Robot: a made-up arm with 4 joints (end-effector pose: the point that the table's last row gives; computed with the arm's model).
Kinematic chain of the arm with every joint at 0, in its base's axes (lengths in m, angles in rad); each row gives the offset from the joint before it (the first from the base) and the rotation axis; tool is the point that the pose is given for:
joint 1: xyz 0 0 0.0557 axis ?
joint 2: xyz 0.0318 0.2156 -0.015 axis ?
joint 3: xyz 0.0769 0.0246 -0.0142 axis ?
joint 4: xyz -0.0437 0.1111 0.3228 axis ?
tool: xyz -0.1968 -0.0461 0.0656
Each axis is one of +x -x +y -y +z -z.
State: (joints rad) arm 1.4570 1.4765 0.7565 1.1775
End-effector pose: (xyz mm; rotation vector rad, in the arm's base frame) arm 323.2 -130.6 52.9 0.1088 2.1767 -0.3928
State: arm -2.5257 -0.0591 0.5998 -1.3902
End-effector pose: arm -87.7 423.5 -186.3 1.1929 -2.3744 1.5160
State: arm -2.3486 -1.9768 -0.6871 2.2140
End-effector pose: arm 249.2 489.0 22.5 1.7247 -1.1612 1.7228
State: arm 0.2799 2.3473 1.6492 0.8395
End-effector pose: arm 217.4 -238.4 -115.7 1.1766 2.0252 -0.1231
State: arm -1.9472 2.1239 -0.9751 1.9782
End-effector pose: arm 293.9 -25.1 -25.1 0.6174 -2.7616 -0.1967
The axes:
joint 1: +y
joint 2: +x
joint 3: -z
joint 4: -x

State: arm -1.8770 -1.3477 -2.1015 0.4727
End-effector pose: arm -328.1 542.3 103.3 -2.1158 -0.0700 0.3617
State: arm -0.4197 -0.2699 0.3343 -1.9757
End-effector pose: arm -157.5 442.2 173.4 1.7165 -0.6524 0.1950
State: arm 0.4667 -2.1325 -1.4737 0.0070
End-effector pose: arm 0.9 643.6 12.6 -1.5467 1.8165 1.3017
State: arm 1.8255 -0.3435 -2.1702 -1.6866
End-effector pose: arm 233.3 110.5 -213.8 -1.4022 -1.9198 -0.1424
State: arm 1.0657 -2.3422 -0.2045 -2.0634
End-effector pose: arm -257.4 351.1 75.7 -0.3203 1.2226 0.0391
